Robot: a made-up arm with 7 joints.
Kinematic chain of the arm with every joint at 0, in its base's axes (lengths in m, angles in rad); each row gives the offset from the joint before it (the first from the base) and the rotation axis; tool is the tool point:
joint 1: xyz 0 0 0 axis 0 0.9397 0.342
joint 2: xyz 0 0 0 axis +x
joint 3: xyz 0 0 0 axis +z
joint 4: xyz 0.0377 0 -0.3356 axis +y
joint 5: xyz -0.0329 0 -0.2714 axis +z
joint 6: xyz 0 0 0 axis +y
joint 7: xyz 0 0 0 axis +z
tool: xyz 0 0 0
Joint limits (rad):
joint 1: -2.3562..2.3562
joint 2: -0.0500..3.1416
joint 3: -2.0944..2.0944
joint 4: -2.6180..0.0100
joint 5: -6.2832..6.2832
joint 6: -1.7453..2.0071
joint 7: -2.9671..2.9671
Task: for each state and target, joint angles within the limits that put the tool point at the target. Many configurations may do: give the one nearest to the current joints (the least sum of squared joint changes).
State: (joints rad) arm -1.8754 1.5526 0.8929 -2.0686 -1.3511 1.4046 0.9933
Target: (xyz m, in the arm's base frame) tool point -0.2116 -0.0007 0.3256
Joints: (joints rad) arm -1.2172 2.4516 0.7672 -2.0106 -1.3511 1.4046 0.9933
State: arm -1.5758 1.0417 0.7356 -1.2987 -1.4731 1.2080 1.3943
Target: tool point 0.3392 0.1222 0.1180
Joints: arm -0.9000 0.4709 0.4468 -2.0488 -1.4731 1.2080 1.3943
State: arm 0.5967 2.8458 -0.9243 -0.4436 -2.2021 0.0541 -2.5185
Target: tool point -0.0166 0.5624 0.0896
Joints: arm 0.7866 2.1925 -1.3021 -0.9769 -2.2021 0.0541 -2.5185
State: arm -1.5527 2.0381 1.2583 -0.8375 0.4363 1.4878 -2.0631
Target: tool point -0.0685 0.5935 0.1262
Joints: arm -2.2492 1.9523 1.8270 -0.3117 0.4363 1.4878 -2.0631
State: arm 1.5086 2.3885 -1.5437 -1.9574 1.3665 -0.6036 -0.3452
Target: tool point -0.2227 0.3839 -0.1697
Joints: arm 0.9960 1.7380 -1.1629 -1.6016 1.3665 -0.6036 -0.3452
